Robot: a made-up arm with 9 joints.
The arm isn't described. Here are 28 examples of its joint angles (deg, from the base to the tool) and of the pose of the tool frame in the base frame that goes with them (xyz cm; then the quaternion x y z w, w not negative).
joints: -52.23 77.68 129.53 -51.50 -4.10 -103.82 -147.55 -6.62 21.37
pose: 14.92 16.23 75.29 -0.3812 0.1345 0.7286 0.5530
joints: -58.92 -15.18 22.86 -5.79 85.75 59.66 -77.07 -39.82 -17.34
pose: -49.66 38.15 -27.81 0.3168 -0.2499 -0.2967 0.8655
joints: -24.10 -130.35 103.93 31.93 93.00 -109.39 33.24 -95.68 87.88
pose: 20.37 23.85 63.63 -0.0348 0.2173 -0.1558 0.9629
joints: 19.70 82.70 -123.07 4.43 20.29 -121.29 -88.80 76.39 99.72
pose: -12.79 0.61 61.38 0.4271 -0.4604 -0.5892 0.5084
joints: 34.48 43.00 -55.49 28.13 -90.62 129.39 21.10 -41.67 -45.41
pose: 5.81 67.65 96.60 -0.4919 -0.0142 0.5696 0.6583
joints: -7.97 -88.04 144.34 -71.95 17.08 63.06 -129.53 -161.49 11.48
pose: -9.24 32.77 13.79 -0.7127 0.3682 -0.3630 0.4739
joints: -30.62 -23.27 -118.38 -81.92 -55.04 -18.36 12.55 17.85 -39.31
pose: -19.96 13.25 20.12 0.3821 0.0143 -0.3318 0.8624
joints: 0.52 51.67 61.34 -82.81 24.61 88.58 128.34 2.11 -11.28
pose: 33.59 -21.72 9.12 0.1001 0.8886 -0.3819 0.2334
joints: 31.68 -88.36 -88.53 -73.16 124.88 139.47 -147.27 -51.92 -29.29
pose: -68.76 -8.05 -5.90 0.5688 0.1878 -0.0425 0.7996
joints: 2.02 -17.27 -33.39 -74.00 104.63 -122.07 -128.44 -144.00 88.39
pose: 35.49 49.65 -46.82 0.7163 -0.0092 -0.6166 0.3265
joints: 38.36 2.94 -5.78 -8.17 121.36 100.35 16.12 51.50 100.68
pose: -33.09 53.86 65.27 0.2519 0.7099 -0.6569 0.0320
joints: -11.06 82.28 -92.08 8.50 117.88 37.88 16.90 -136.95 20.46
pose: 39.53 45.10 75.88 -0.0938 0.4408 -0.3890 0.8035
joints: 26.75 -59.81 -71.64 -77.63 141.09 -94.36 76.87 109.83 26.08
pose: -13.26 18.43 24.34 0.0431 -0.4001 -0.5538 0.7290
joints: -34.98 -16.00 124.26 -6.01 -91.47 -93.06 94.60 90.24 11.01
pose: 26.68 2.76 21.56 0.4122 -0.2151 0.0429 0.8843
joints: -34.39 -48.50 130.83 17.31 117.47 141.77 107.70 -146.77 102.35
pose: 18.11 5.80 28.10 -0.5946 0.2690 0.3136 0.6897
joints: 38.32 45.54 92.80 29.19 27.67 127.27 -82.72 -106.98 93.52
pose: 1.78 2.82 70.37 -0.5730 0.4613 -0.6303 0.2484
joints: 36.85 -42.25 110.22 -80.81 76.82 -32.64 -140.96 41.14 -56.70
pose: 8.64 -33.56 112.32 -0.0595 -0.5853 0.7269 0.3541
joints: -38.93 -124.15 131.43 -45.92 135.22 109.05 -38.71 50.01 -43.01
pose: 46.22 93.34 17.78 -0.6809 0.6917 0.1276 0.2043
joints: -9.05 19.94 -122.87 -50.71 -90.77 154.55 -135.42 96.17 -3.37
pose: -33.17 52.62 -10.13 -0.0979 -0.7483 0.0221 0.6557
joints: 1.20 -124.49 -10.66 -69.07 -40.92 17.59 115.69 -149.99 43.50
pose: 30.94 38.02 23.24 -0.2859 0.2133 0.6830 0.6374
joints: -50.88 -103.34 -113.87 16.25 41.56 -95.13 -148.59 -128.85 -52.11
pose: -30.52 -23.78 37.41 -0.4605 0.0878 0.2766 0.8389
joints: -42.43 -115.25 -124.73 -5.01 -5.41 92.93 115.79 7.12 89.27
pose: 20.36 40.17 -54.77 0.0177 0.9332 0.2257 0.2790
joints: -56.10 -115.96 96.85 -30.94 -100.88 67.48 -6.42 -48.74 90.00
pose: -17.78 51.89 -36.87 -0.2556 0.7623 0.5758 0.1487
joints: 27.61 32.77 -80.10 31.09 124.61 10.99 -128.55 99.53 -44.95
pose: 91.02 23.03 6.52 0.3457 0.8672 0.1560 0.3228
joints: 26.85 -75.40 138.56 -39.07 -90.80 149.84 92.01 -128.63 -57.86
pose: -30.55 52.26 -20.55 0.6894 0.5486 0.3686 0.2965
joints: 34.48 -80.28 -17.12 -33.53 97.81 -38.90 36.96 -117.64 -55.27
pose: 56.23 91.44 26.55 -0.2363 0.5950 0.6403 0.4245
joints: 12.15 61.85 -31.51 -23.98 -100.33 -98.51 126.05 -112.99 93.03
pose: 8.09 50.99 20.47 0.7336 0.2852 0.4354 0.4370
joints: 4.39 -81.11 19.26 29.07 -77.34 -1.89 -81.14 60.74 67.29
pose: -8.52 16.22 43.07 0.2164 -0.4186 0.8576 0.2063
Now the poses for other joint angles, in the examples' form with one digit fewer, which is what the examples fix.
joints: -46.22 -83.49 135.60 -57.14 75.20 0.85 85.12 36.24 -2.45
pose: 47.9 26.3 6.3 0.839 -0.134 0.511 0.131
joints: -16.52 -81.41 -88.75 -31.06 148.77 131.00 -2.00 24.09 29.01
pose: -0.1 47.9 7.1 0.157 0.526 0.643 0.534
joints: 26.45 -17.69 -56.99 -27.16 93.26 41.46 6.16 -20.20 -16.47
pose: -7.9 58.3 49.4 0.078 -0.137 -0.308 0.939
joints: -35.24 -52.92 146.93 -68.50 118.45 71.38 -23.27 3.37 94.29
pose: -30.8 3.3 17.3 0.163 -0.964 0.174 0.116
